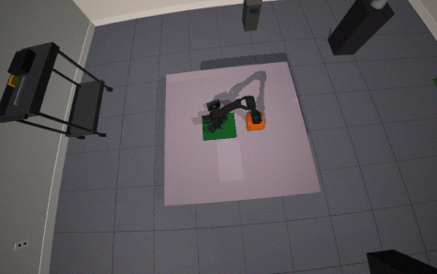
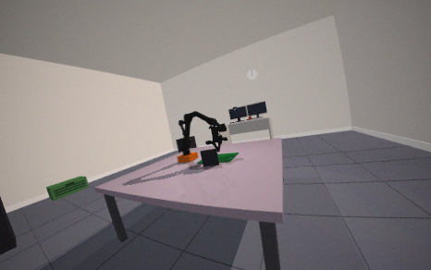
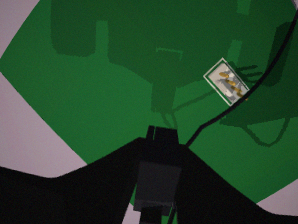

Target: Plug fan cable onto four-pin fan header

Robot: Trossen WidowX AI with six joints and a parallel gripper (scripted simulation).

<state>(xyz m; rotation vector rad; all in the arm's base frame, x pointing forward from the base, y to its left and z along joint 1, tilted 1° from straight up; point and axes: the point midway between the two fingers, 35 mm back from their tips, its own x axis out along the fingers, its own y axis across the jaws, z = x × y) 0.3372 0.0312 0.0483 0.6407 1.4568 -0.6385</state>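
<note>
My gripper tip is now 80 mm above the board and 20 mm to the left of it. The rest, counted from my gripper tip: fan cable plug 10 mm to the left, 10 mm behind, 10 mm above; then black fan 200 mm to the right, 30 mm ahead.
</note>
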